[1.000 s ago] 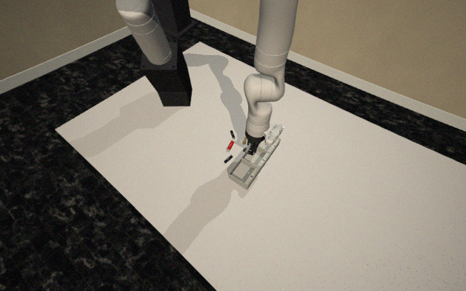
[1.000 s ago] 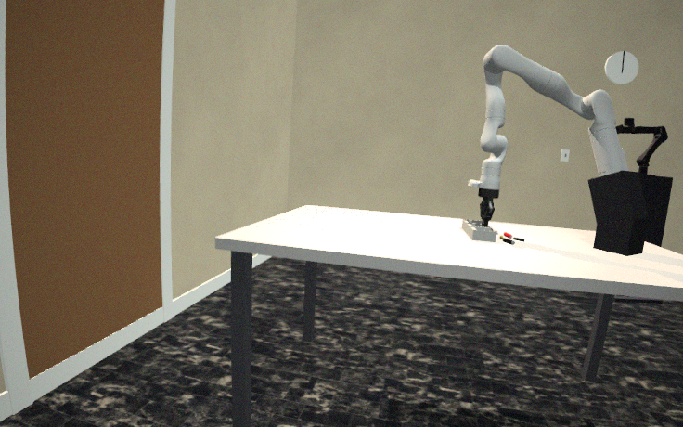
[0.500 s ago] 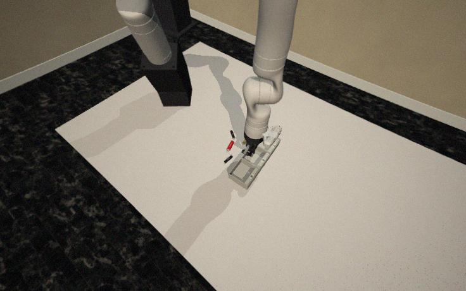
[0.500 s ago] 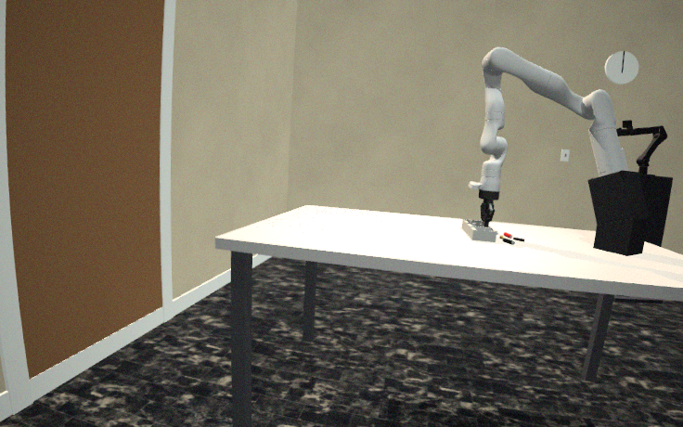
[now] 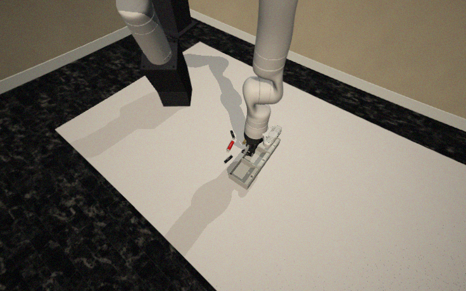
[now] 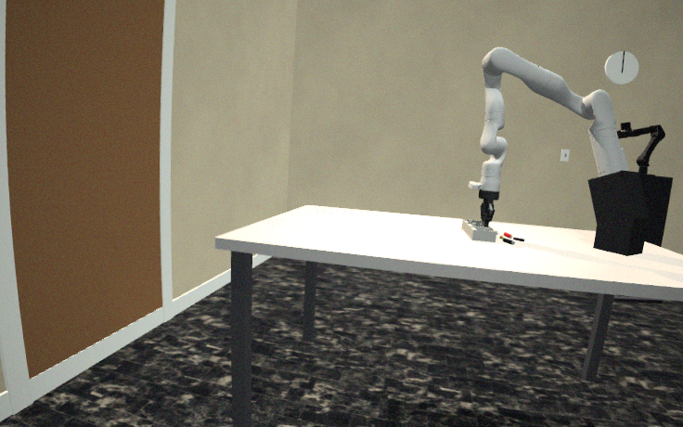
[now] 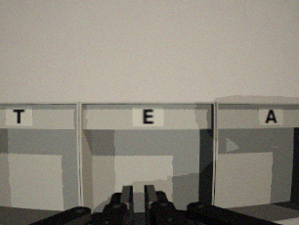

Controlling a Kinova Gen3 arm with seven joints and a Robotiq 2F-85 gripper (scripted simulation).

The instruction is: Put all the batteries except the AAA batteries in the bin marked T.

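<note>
The tray is 2 cm ahead of my hand, 1 cm to the right of it and 2 cm below it. The rest, counted from my hand: yellow piece (5 cm behind, 5 cm to the left, 3 cm below); black battery (7 cm behind, 6 cm to the right, 3 cm below); red battery (10 cm behind, 3 cm below).
</note>
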